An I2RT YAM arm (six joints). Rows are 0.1 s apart.
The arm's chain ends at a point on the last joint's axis. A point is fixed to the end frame.
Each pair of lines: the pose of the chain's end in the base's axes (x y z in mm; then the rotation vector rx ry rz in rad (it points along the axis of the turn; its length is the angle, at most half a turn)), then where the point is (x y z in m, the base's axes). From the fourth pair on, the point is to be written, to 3 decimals.
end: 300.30 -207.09 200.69 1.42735 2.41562 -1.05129
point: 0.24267 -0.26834 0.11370
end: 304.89 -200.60 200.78 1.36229 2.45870 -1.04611
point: 0.24867 -0.26361 0.11412
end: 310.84 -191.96 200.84 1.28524 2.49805 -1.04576
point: 0.25654 -0.25755 0.11487
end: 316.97 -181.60 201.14 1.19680 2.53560 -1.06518
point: 0.264 -0.251 0.117
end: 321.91 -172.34 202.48 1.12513 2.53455 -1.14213
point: 0.269 -0.247 0.124
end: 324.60 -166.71 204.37 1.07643 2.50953 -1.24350
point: 0.270 -0.247 0.133
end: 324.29 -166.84 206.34 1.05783 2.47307 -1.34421
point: 0.267 -0.252 0.142
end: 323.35 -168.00 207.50 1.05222 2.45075 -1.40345
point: 0.264 -0.255 0.147
